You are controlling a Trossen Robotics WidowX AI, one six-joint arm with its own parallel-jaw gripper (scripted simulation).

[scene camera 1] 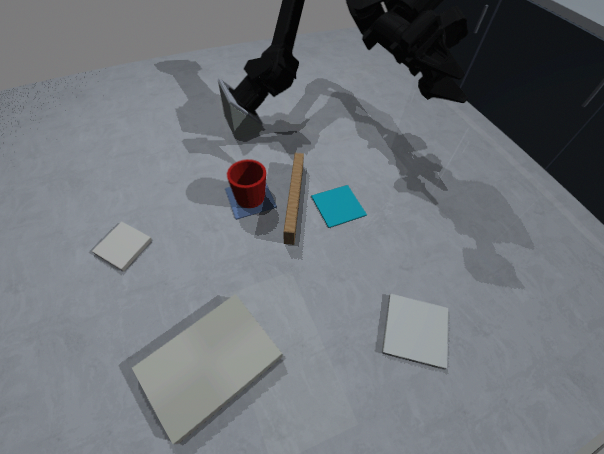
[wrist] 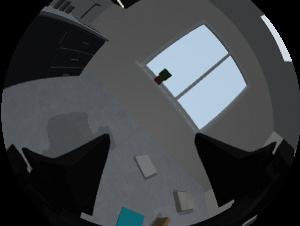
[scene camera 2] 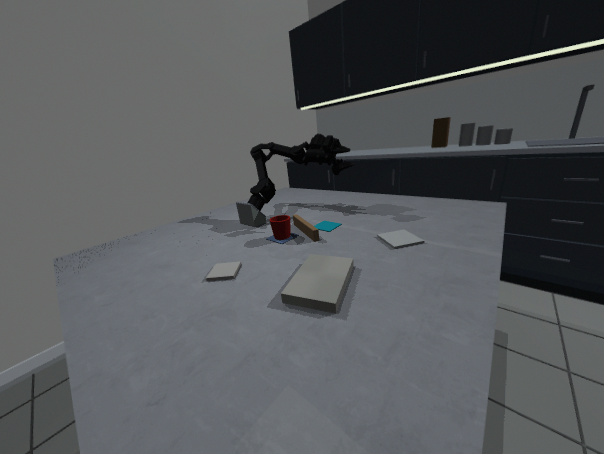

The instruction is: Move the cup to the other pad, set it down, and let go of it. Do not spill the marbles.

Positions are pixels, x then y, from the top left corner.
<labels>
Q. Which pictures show the gripper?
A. Scene camera 1, the wrist view and scene camera 2: all of them.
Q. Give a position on a cyan pad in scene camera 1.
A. At 337, 206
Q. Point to a wooden bar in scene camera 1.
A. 290, 224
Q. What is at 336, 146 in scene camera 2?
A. The gripper.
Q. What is the gripper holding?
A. Nothing.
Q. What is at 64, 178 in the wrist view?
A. The gripper.
</labels>
